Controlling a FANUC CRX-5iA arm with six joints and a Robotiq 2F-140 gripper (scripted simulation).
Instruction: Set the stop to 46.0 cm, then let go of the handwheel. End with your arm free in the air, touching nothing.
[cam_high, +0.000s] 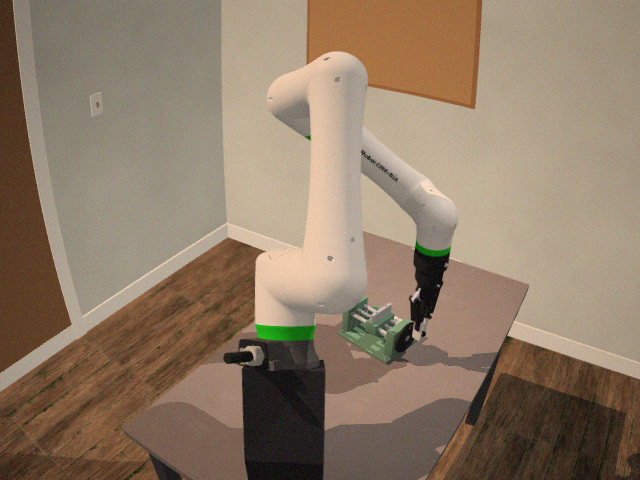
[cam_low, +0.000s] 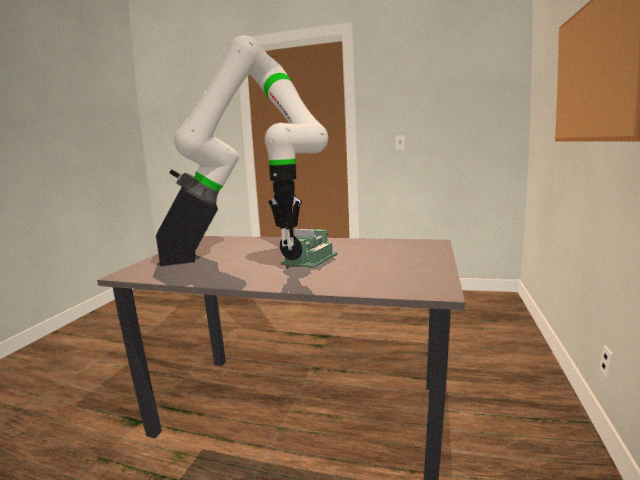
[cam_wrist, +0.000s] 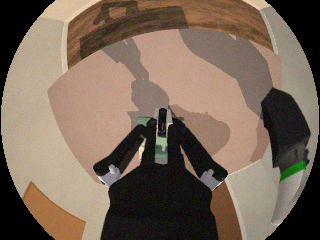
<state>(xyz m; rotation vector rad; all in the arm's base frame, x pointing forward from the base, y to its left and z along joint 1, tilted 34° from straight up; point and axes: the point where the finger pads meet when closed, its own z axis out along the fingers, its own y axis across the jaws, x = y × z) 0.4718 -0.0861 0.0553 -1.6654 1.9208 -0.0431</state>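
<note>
Now: the black handwheel 20 mm to the left of my hand and 20 mm below it. Also, from my hand: green stop fixture: 140 mm to the left, 30 mm below, 10 mm ahead.
</note>
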